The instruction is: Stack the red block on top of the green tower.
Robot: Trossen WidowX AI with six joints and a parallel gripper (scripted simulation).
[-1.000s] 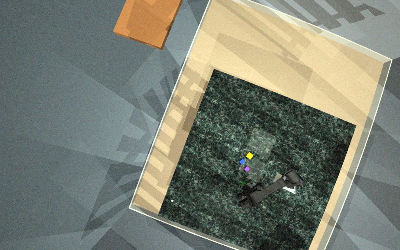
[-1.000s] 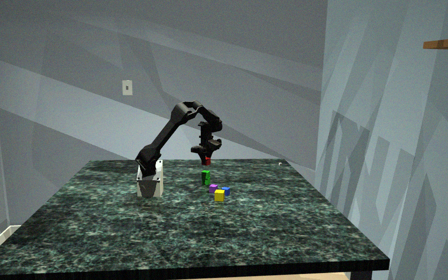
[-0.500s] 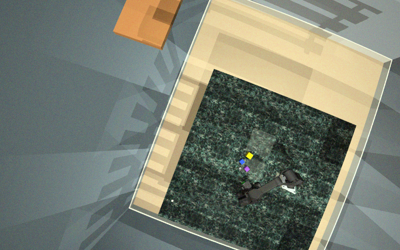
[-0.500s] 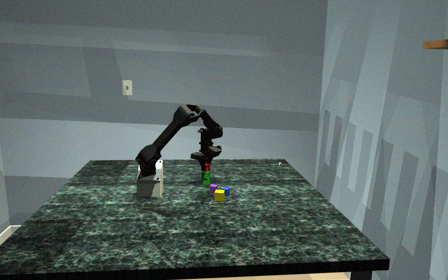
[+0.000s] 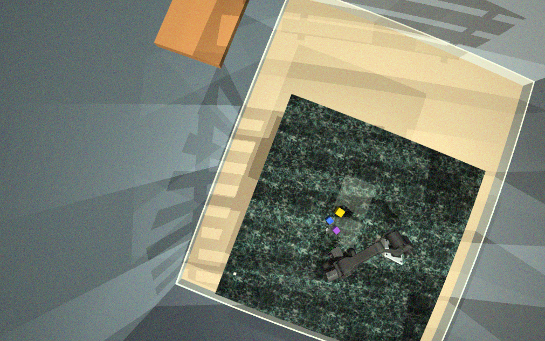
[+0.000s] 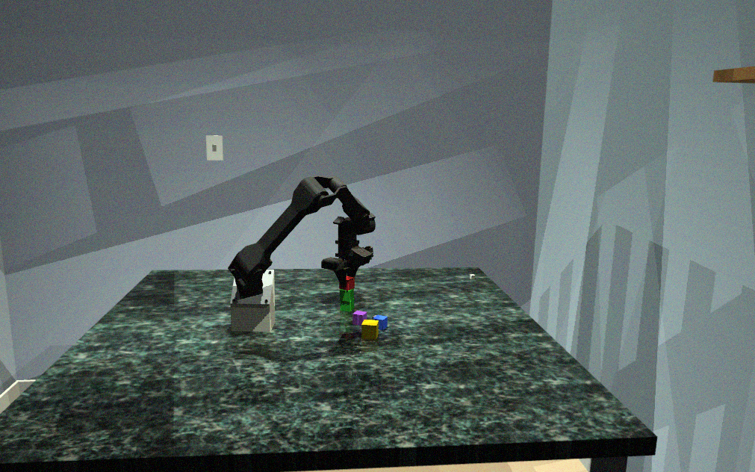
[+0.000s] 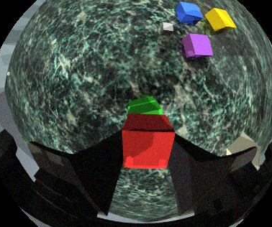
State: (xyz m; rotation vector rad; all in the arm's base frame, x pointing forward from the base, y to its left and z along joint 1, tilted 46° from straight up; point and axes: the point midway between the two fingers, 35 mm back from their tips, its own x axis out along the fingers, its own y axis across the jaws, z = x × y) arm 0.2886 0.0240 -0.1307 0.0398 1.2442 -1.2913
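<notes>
Right now my gripper tip is 10 mm below the red block. Round my gripper tip: purple block 20 mm ahead, 130 mm to the right, 60 mm below; then yellow block 30 mm ahead, 240 mm to the right, 60 mm below; then blue block 70 mm ahead, 180 mm to the right, 60 mm below.
</notes>
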